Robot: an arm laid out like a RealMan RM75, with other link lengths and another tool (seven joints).
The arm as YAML. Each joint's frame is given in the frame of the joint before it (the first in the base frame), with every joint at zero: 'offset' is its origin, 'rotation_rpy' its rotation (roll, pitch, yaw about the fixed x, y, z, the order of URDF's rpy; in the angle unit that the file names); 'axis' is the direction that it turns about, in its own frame. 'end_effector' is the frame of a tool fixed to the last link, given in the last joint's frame.
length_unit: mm
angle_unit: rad
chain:
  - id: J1
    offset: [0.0, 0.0, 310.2]
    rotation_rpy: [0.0, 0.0, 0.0]
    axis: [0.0, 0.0, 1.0]
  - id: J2
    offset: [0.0, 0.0, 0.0]
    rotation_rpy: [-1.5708, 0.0, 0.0]
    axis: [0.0, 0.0, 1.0]
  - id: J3
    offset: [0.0, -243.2, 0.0]
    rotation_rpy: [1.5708, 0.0, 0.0]
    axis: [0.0, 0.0, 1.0]
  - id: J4
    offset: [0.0, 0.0, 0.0]
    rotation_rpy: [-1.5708, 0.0, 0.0]
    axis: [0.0, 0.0, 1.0]
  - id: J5
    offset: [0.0, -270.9, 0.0]
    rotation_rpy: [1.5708, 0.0, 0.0]
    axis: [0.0, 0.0, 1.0]
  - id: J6
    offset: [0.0, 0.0, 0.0]
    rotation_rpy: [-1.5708, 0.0, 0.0]
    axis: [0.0, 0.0, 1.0]
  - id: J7
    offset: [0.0, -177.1, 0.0]
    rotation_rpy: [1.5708, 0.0, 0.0]
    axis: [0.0, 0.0, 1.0]
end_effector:
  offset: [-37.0, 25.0, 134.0]
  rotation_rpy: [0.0, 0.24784, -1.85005]
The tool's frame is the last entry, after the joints.
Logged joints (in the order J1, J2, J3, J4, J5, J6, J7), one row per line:
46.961 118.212 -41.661 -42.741 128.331 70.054 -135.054
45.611 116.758 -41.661 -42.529 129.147 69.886 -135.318
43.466 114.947 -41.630 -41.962 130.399 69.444 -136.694
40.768 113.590 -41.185 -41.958 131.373 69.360 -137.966
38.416 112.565 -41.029 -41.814 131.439 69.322 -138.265
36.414 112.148 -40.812 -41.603 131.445 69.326 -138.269
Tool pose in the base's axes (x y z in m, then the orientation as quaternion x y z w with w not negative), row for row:
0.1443 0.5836 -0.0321 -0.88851 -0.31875 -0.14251 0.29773
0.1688 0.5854 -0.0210 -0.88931 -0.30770 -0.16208 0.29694
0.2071 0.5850 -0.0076 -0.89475 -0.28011 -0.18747 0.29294
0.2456 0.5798 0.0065 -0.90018 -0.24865 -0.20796 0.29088
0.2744 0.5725 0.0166 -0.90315 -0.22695 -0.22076 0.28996
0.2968 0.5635 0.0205 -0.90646 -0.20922 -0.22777 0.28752
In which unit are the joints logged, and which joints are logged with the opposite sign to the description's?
The joints are logged in degrees. Opposite sign: J5, J6, J7.
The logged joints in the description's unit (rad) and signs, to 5 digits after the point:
0.81962 2.06319 -0.72712 -0.74597 -2.23980 -1.22267 2.35714
0.79606 2.03781 -0.72712 -0.74227 -2.25404 -1.21974 2.36174
0.75862 2.00620 -0.72658 -0.73238 -2.27589 -1.21203 2.38576
0.71154 1.98252 -0.71881 -0.73231 -2.29289 -1.21056 2.40796
0.67049 1.96463 -0.71609 -0.72979 -2.29404 -1.20990 2.41318
0.63554 1.95735 -0.71230 -0.72611 -2.29415 -1.20997 2.41325

